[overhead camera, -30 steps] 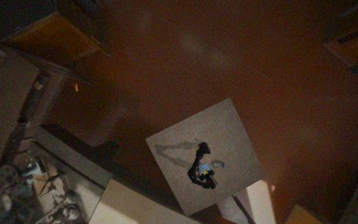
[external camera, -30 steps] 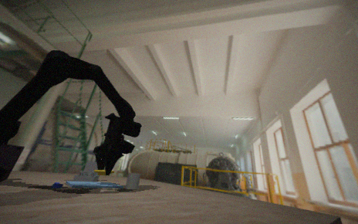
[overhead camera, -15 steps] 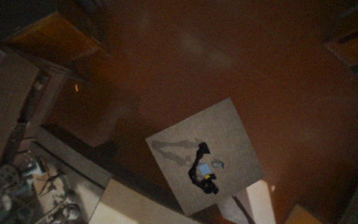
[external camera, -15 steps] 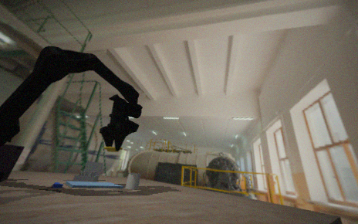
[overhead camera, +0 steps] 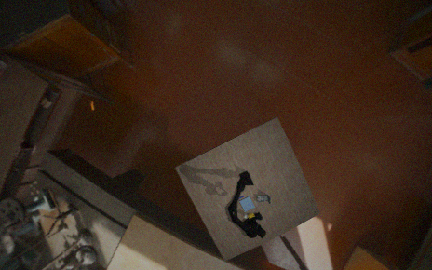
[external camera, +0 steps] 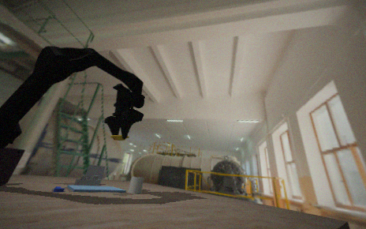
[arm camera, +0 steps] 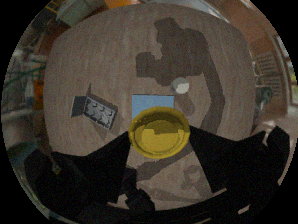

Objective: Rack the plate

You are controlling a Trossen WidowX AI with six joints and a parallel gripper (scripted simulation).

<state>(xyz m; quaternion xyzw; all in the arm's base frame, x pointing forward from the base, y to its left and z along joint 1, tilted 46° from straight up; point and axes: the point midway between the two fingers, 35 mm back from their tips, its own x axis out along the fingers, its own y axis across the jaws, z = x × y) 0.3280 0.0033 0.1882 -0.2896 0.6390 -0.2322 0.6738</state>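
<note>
The dish rack is 20 cm to the left of my gripper tip and 15 cm below it. Round my gripper tip: blue mat 2 cm behind, 1 cm to the left, 17 cm below; yellow plate 1 cm above; grey cup 7 cm ahead, 7 cm to the right, 15 cm below.
</note>
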